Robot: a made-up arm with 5 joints.
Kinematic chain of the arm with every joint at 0, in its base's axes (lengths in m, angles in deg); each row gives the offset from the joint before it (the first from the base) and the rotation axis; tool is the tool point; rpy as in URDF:
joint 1: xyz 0 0 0.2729 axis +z
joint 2: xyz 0 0 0 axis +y
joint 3: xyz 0.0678 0 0.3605 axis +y
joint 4: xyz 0.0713 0 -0.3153 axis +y
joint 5: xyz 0.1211 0 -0.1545 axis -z
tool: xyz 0 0 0 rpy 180 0 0
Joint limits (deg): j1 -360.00..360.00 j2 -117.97..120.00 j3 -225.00..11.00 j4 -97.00..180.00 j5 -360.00..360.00
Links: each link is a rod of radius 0.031 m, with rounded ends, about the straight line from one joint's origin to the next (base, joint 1, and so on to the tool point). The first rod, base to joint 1, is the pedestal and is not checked.
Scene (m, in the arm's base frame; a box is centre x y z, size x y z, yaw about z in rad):
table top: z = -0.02
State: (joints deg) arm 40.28 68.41 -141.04 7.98 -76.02
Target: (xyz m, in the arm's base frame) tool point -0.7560 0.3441 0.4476
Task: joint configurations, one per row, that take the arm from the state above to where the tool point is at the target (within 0.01 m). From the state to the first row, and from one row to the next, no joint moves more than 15 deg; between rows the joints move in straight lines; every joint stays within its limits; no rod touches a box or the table.
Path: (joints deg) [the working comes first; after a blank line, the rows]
Joints at the target: 155.53 70.46 -145.22 -19.41 -76.02
Straight joint move there: clear.

1: 54.69 68.67 -141.56 4.56 -76.02
2: 69.09 68.92 -142.09 1.13 -76.02
3: 83.50 69.18 -142.61 -2.29 -76.02
4: 97.90 69.43 -143.13 -5.72 -76.02
5: 112.31 69.69 -143.66 -9.14 -76.02
6: 126.72 69.95 -144.18 -12.56 -76.02
7: 141.12 70.20 -144.70 -15.99 -76.02
8: 155.53 70.46 -145.22 -19.41 -76.02

